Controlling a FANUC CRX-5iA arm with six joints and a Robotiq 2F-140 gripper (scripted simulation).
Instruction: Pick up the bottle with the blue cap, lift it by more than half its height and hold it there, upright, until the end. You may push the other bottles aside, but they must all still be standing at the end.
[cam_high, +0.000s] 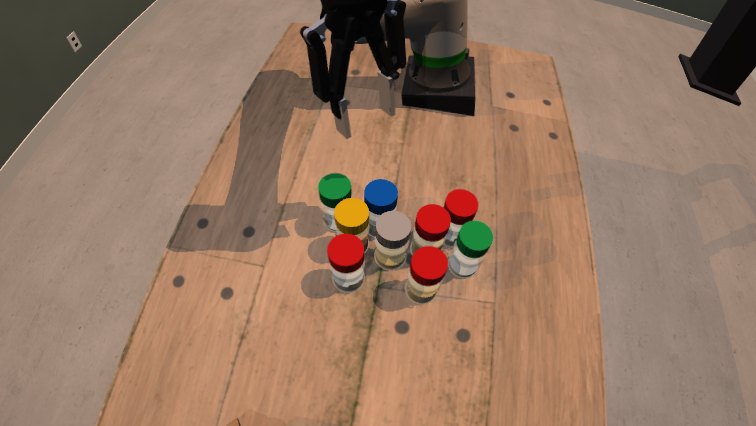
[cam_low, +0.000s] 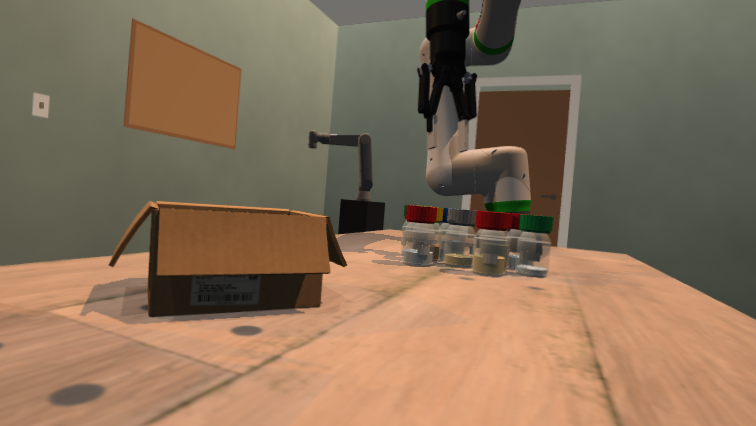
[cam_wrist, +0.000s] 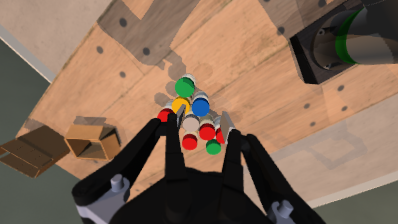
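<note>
The blue-capped bottle is 2 cm ahead of my hand, 4 cm to the left of it and 21 cm below it. Also, from my hand: grey-capped bottle 8 cm ahead, 7 cm to the left, 21 cm below; then yellow-capped bottle 8 cm ahead, 1 cm to the left, 21 cm below.
</note>
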